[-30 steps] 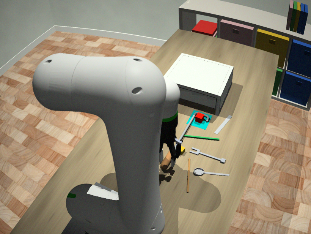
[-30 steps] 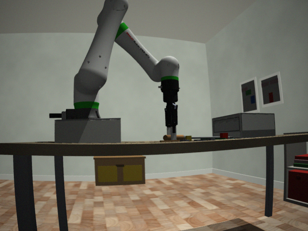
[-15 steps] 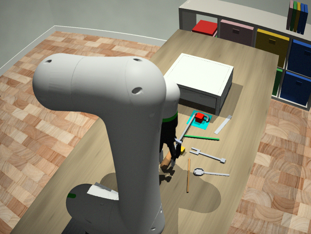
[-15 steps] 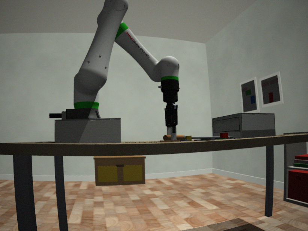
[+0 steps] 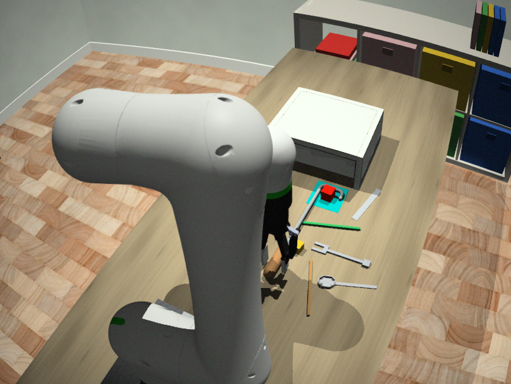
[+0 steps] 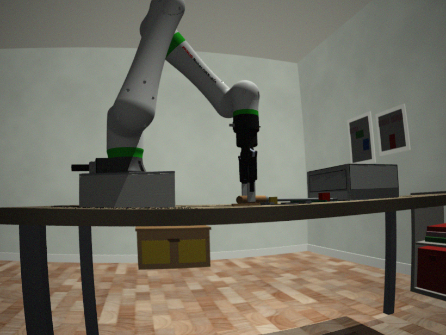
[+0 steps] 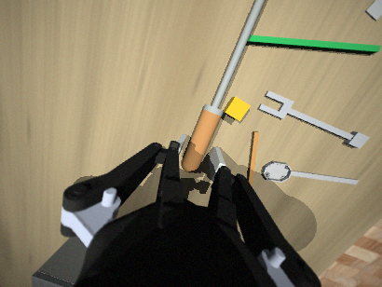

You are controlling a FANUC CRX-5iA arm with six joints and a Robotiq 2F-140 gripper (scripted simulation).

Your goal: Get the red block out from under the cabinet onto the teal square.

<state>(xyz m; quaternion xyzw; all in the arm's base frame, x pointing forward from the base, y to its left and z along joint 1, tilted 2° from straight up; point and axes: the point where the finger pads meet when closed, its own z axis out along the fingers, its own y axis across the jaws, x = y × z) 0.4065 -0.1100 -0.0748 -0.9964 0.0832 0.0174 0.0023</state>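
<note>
My hand is 7 cm short of the yellow cube, 4 cm to the left of it and 3 cm above it. Also, from my hand: hook tool (14 cm ahead, 6 cm to the right, 3 cm below); then grey spoon-like tool (1 cm behind, 17 cm to the right, 4 cm below); then wooden stick (4 cm behind, 11 cm to the right, 4 cm below).
</note>
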